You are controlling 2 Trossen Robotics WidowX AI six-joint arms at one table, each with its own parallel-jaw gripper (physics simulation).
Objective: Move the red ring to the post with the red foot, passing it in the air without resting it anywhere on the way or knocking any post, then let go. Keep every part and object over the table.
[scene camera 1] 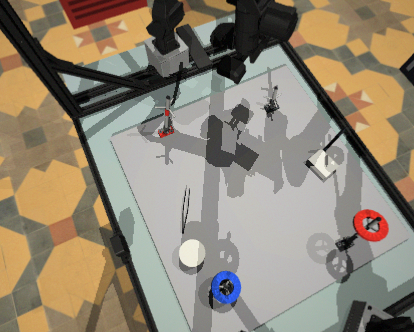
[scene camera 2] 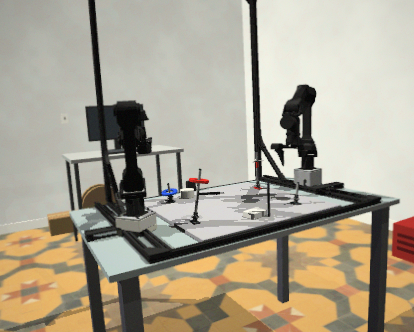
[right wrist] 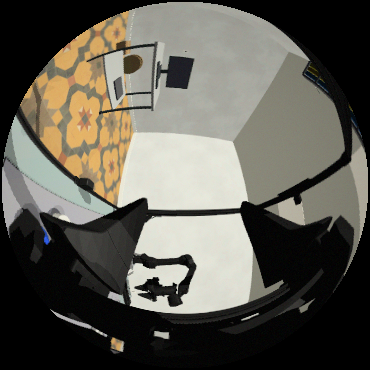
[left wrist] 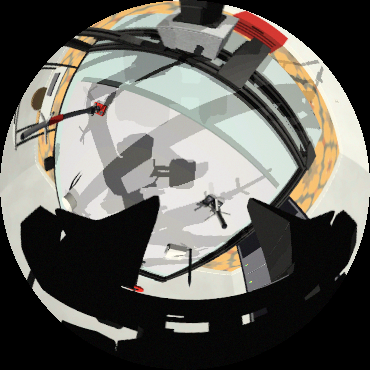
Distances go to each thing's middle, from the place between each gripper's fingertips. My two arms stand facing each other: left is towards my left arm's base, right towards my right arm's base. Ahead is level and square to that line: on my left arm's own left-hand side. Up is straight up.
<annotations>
Right now my right hand is 200 mm short of the post with red foot (left wrist: 101, 107), 460 mm to the right of it and 230 mm above it.
Now: left hand 240 mm past the post with red foot, 40 mm above it and 10 mm to the right of it.
</annotations>
